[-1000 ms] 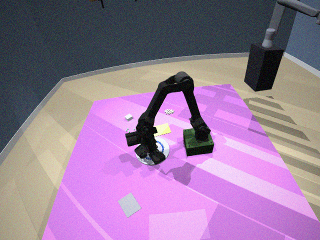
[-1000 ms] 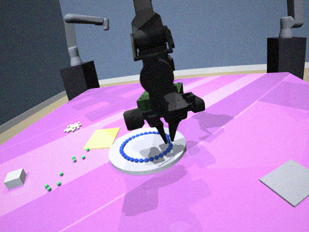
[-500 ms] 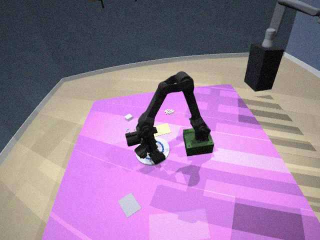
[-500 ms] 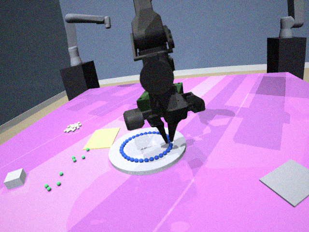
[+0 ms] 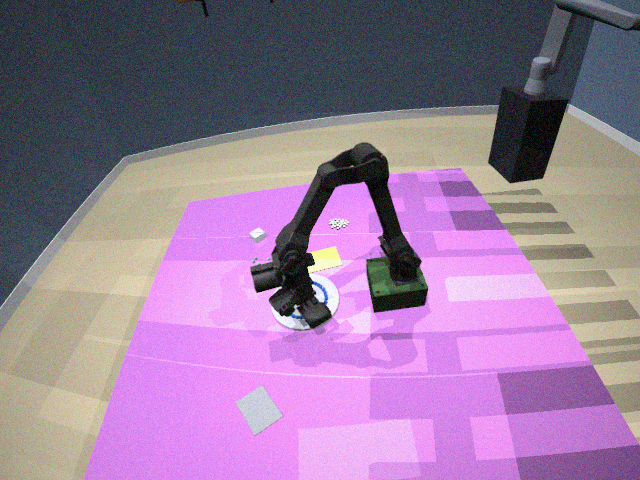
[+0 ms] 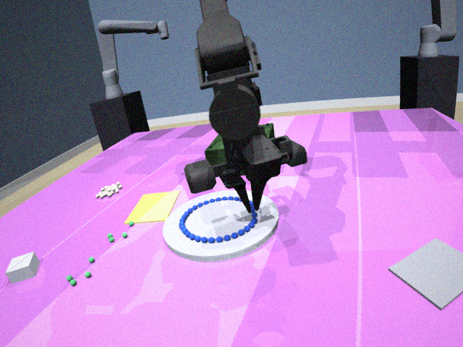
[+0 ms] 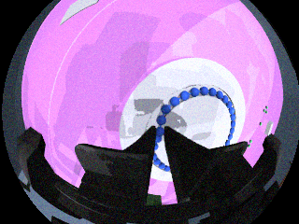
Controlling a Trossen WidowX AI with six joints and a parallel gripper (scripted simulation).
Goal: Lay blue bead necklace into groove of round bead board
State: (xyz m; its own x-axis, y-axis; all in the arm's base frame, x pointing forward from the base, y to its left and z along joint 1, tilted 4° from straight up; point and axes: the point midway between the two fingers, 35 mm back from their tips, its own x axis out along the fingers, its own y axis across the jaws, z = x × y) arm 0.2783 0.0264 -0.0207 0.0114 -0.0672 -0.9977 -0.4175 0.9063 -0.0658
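The round white bead board lies 1 cm ahead of my gripper tip, 6 cm to the right of it and 1 cm below it. From my gripper tip the other things lie so: yellow sheet 6 cm behind, 22 cm to the right, 2 cm below; then grey tile 15 cm ahead, 25 cm to the left, 2 cm below; then cube 15 cm ahead, 39 cm to the right, 1 cm below.
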